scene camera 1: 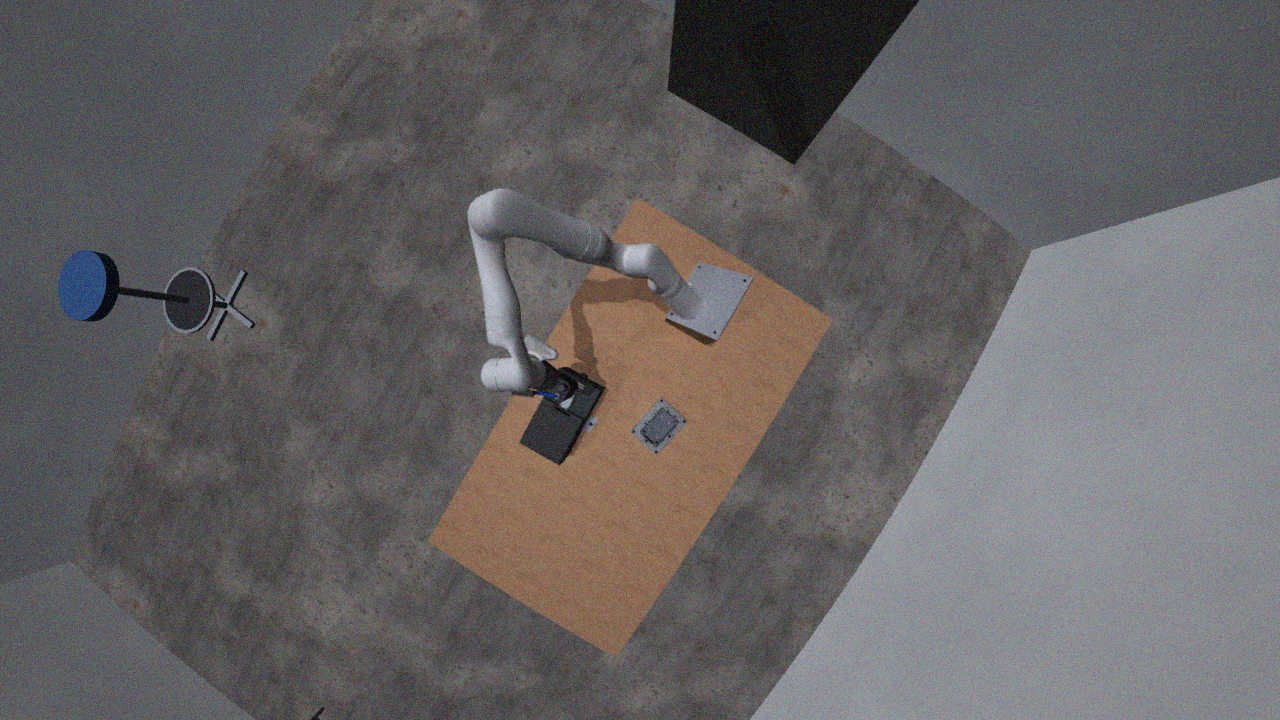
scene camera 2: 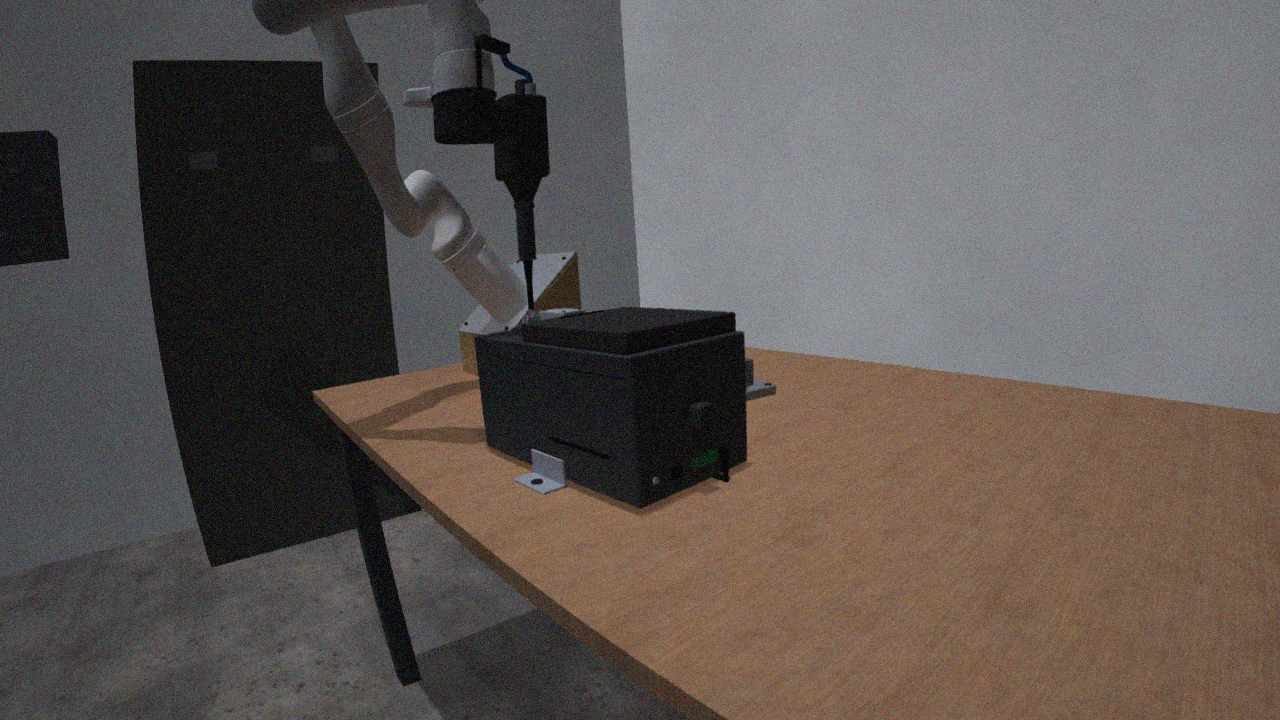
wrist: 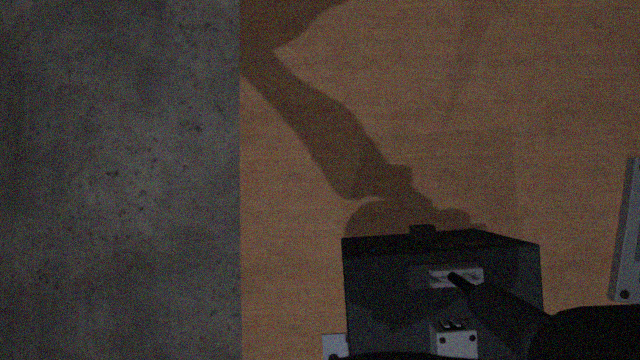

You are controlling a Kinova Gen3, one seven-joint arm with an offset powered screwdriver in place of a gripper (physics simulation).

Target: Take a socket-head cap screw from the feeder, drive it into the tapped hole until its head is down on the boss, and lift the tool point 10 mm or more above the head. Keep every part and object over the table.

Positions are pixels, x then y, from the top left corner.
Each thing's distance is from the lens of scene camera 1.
black screw feeder (scene camera 1: 584,402): 1.24 m
